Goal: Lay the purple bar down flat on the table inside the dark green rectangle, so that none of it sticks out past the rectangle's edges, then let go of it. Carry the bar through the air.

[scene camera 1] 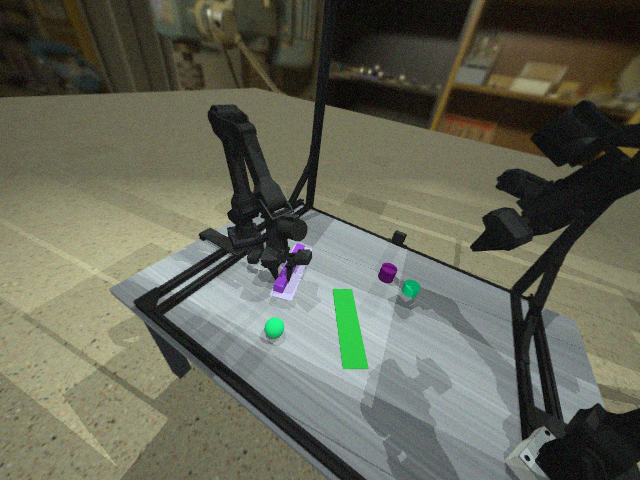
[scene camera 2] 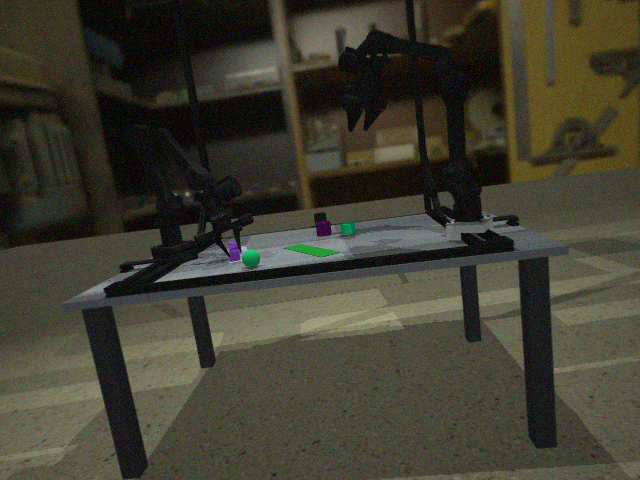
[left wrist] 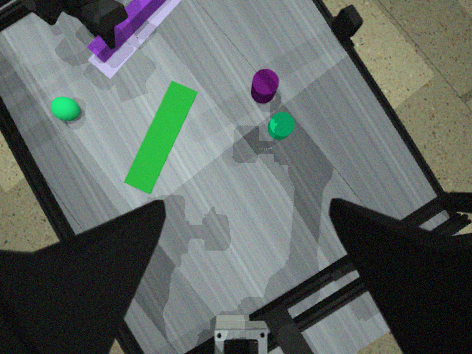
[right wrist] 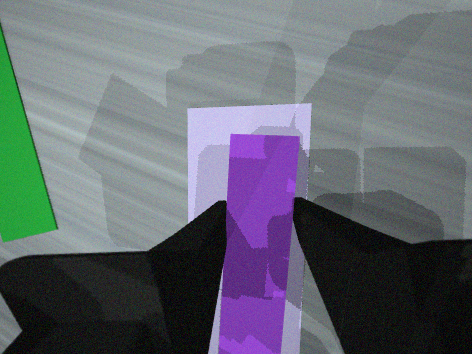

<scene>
My left gripper (scene camera 1: 486, 243) is open and holds nothing. My right gripper (scene camera 1: 283, 281) grips a purple bar (right wrist: 262, 173), which still rests on the table. A purple cylinder (left wrist: 265, 82) rests on the table. Further things: a green rectangle (scene camera 1: 353, 355) and a pale lilac rectangle (right wrist: 209, 129).
My left gripper shows as well in scene camera 2 (scene camera 2: 357, 131) and in the left wrist view (left wrist: 247, 206). My right gripper is seen too in scene camera 2 (scene camera 2: 235, 254), in the left wrist view (left wrist: 108, 45) and in the right wrist view (right wrist: 259, 207). The green rectangle also shows in the left wrist view (left wrist: 156, 146) and in the right wrist view (right wrist: 33, 211). The right wrist view does not show the purple cylinder: it is out of frame.
</scene>
